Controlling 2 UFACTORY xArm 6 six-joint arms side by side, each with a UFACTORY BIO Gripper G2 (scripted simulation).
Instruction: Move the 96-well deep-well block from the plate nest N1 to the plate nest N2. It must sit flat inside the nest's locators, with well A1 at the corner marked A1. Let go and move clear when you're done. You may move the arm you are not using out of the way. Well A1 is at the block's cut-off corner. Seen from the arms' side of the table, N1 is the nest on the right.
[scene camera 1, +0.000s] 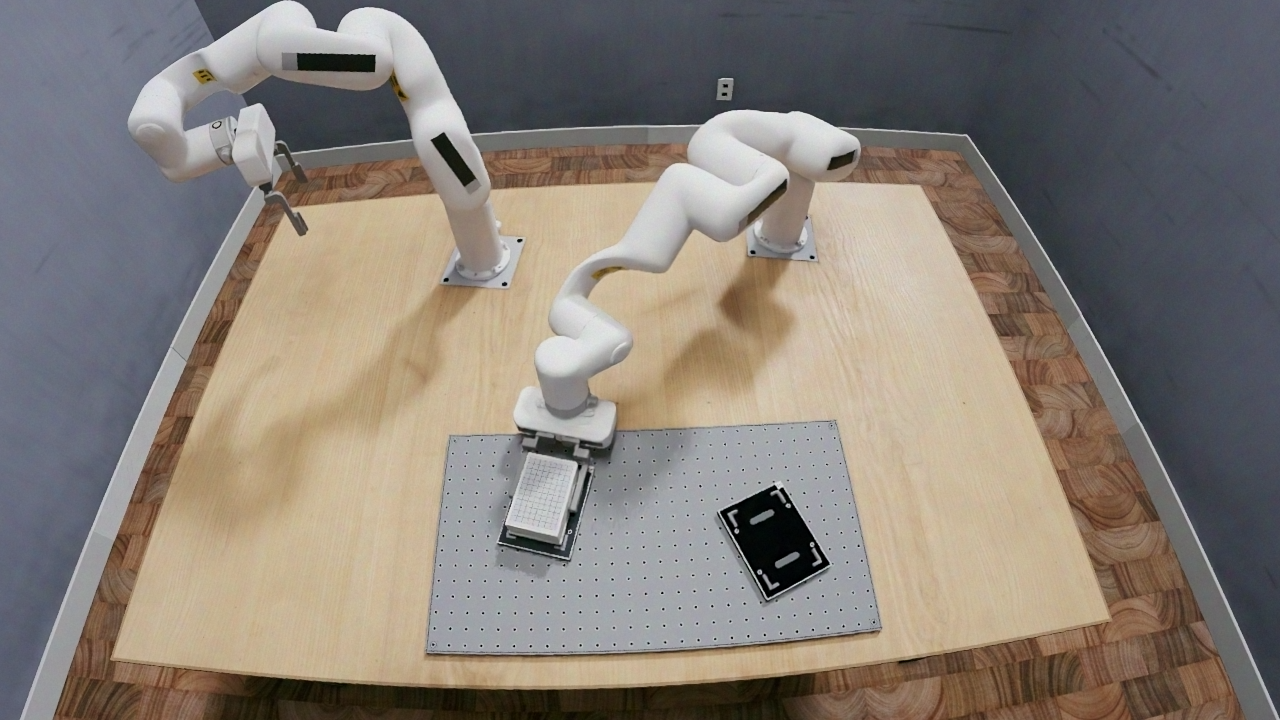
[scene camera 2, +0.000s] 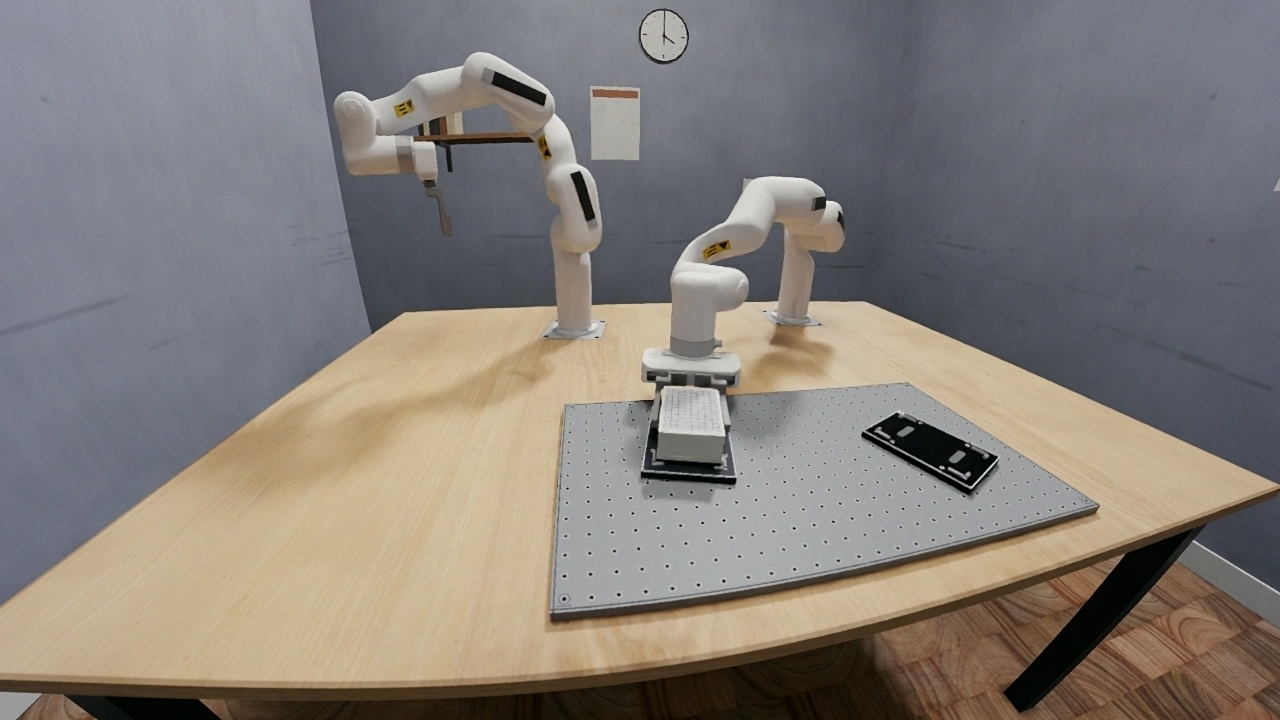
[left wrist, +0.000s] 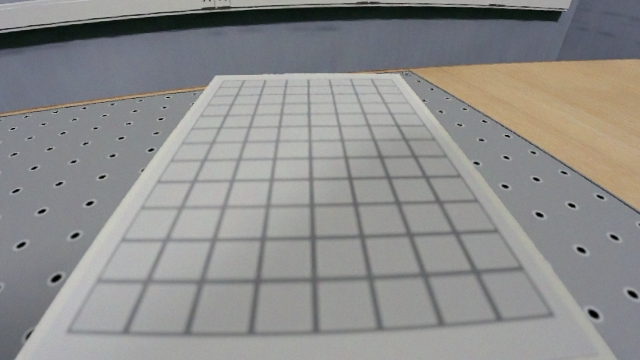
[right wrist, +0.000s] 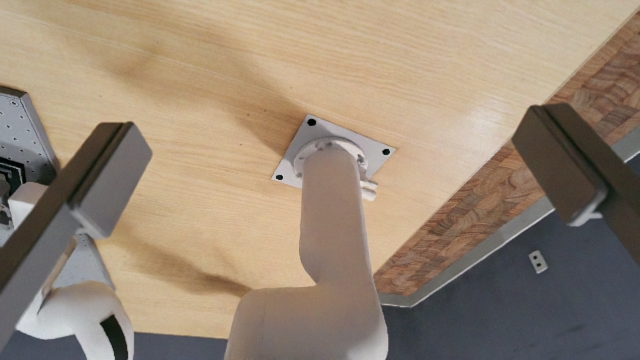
Labels:
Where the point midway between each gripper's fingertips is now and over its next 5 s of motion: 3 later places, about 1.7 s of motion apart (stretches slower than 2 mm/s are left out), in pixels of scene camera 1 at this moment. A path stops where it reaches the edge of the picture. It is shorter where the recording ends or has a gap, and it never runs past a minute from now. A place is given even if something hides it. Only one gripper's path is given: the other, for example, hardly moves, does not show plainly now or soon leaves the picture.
The left gripper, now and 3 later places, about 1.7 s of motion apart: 542, 505; 538, 495; 569, 492; 674, 508

